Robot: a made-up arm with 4 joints.
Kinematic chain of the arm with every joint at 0, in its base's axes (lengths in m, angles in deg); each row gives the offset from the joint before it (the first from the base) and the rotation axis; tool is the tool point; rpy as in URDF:
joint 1: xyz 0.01 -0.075 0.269 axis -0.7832 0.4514 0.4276
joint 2: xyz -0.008 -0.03 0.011 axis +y
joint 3: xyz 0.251 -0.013 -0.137 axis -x
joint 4: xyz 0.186 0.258 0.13 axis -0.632 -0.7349 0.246
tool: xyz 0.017 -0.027 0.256 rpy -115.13 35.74 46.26
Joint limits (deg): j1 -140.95..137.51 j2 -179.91..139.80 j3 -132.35..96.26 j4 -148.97..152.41
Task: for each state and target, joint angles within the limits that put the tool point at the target. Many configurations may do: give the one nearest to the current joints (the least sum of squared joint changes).
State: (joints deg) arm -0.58 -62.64 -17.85 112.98
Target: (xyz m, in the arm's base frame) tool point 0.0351 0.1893 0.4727
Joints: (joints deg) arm 3.55 -64.03 -20.66 113.62
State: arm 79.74 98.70 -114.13 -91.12
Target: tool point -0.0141 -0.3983 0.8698
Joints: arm 106.55 122.56 -129.50 -60.63
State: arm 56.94 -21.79 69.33 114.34
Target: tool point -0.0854 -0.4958 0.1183
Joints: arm 97.30 20.00 58.98 133.58
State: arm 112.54 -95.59 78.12 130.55
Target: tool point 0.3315 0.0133 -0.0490
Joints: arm 75.53 -58.12 67.01 152.41
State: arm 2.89 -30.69 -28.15 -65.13
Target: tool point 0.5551 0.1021 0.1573
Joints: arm 44.29 -4.95 -11.58 -68.18
